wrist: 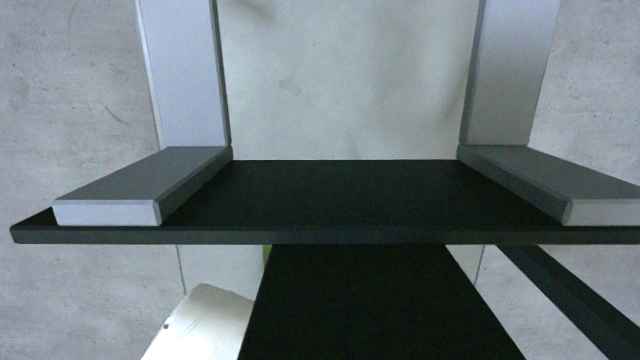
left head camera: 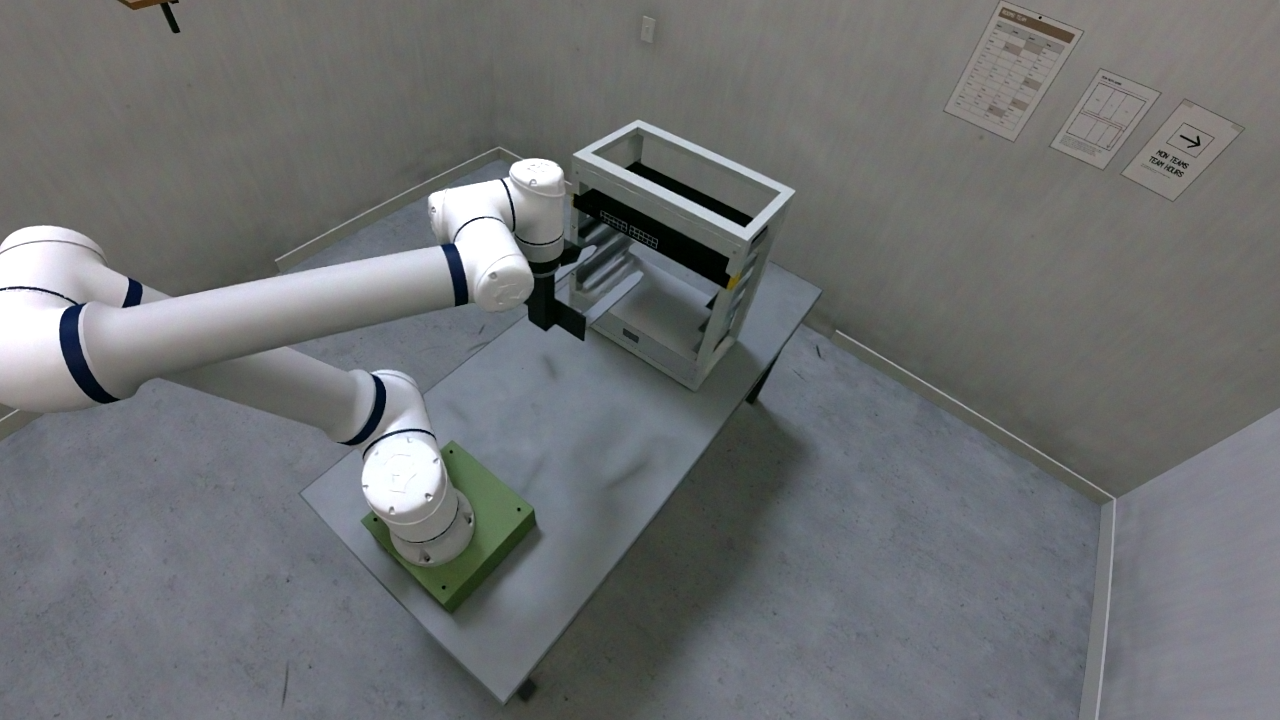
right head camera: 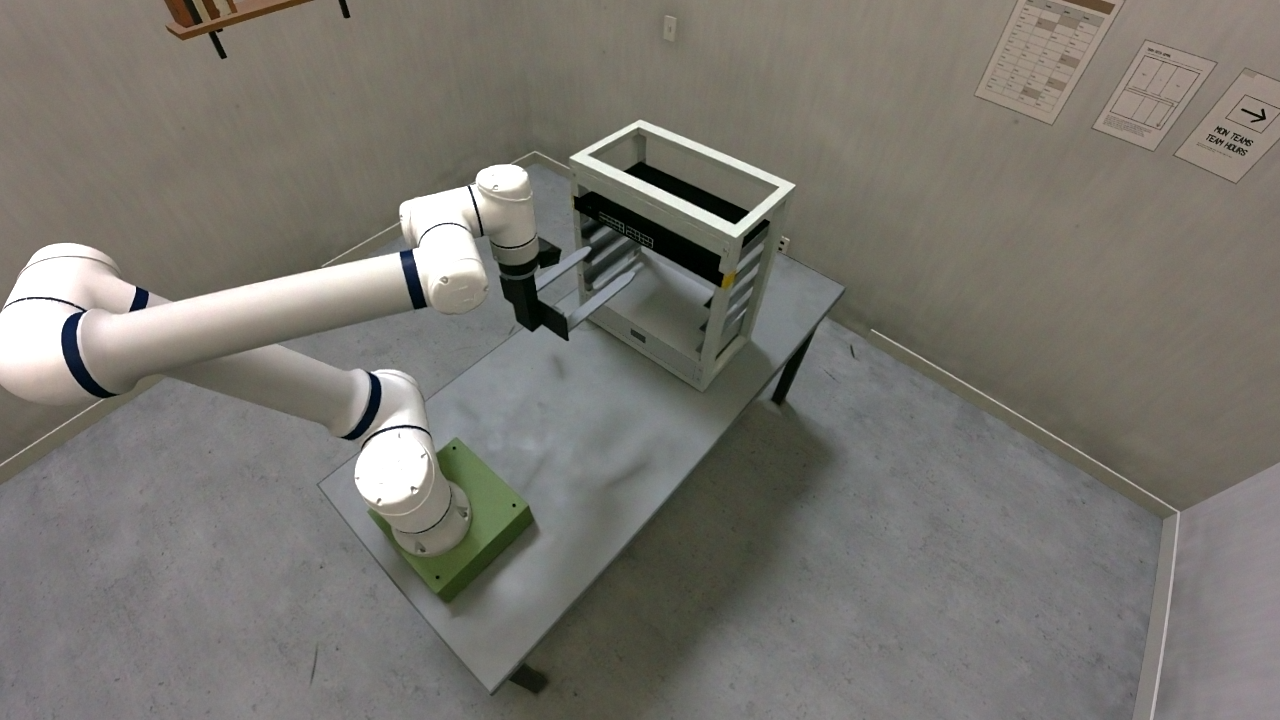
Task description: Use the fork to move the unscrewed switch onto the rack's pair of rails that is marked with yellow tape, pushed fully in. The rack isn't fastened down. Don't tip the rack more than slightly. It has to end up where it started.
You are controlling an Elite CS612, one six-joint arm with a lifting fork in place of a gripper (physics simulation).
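Observation:
The black switch (left head camera: 673, 245) (right head camera: 669, 245) spans the upper front of the white rack (left head camera: 697, 210) (right head camera: 697, 206). Its right end meets the yellow tape (left head camera: 733, 282) (right head camera: 727, 280) on the front post; which rails bear it is hidden. The rack stands upright. My fork (left head camera: 618, 262) (right head camera: 613, 259) (wrist: 345, 75) carries nothing. It is below and in front of the switch, towards the rack's left side, with its two tines pointing at the rack. How far the tips reach in is unclear. The switch does not show in the wrist view.
Grey side rails show below the switch. A pale unit (left head camera: 657, 351) (right head camera: 664, 351) with a small dark window forms the rack's bottom front. The rack stands at the far end of the grey table (left head camera: 572, 456) (right head camera: 581, 447); my arm's green base (left head camera: 501, 510) (right head camera: 496, 510) is at the near end.

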